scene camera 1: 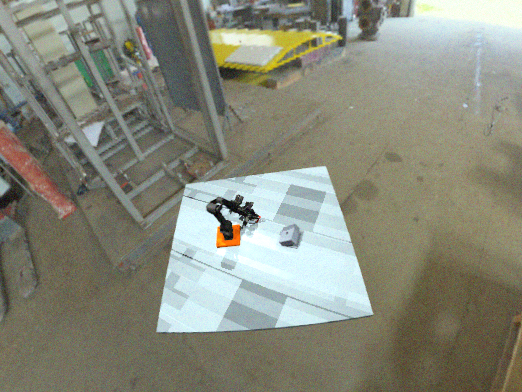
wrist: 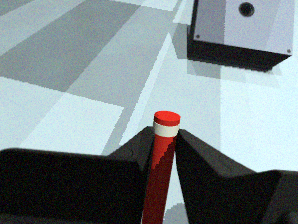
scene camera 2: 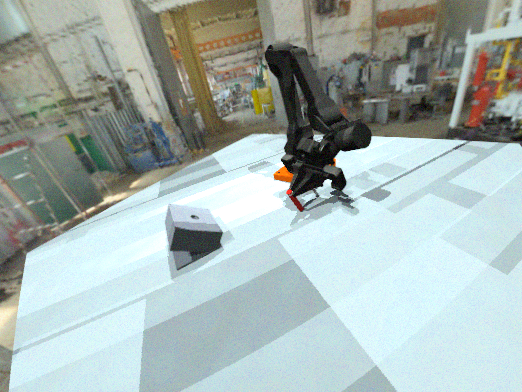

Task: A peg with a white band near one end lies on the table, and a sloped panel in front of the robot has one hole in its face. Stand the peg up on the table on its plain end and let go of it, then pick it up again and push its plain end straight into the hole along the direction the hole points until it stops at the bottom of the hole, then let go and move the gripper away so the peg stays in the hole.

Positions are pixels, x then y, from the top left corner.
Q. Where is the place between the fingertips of the gripper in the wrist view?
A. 164, 135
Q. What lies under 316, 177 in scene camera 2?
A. The gripper.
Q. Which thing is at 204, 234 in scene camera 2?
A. A grey sloped panel.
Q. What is the gripper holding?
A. A red peg.
